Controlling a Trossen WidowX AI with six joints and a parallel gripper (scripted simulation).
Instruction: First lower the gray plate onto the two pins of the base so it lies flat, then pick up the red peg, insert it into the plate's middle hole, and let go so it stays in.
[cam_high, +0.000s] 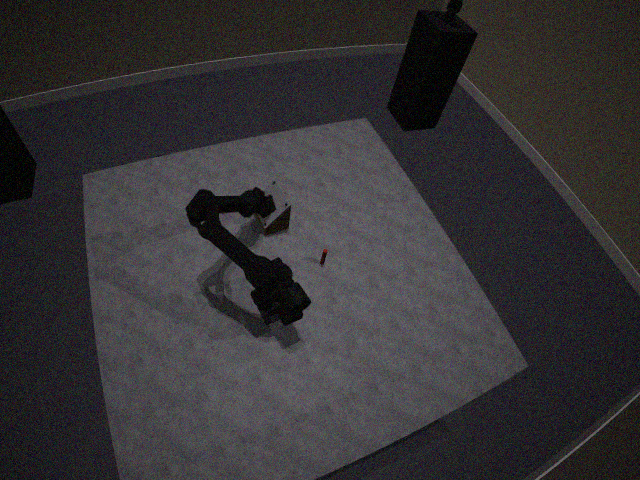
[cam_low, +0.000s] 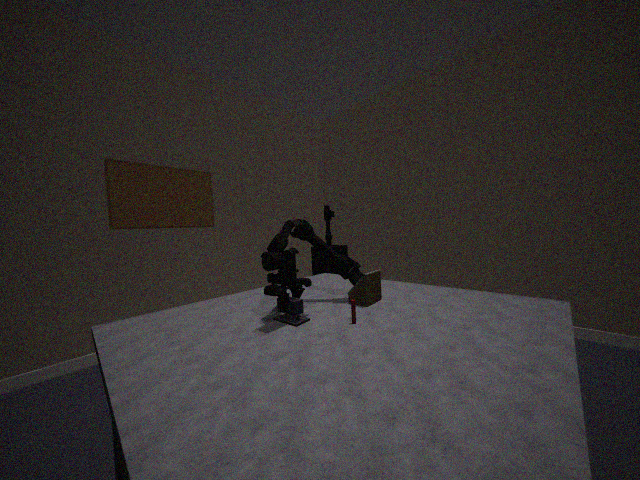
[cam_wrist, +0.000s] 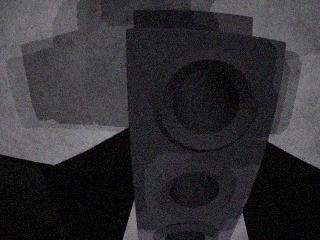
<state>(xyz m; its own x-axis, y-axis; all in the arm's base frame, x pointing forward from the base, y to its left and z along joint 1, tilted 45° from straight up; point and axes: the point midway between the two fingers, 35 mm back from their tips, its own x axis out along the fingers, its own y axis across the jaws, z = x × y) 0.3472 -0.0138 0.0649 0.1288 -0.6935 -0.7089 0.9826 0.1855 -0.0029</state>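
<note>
My gripper tip is 3 cm below the gray plate. From my gripper tip the other things lie so: red peg: 19 cm to the left, 13 cm behind.
</note>
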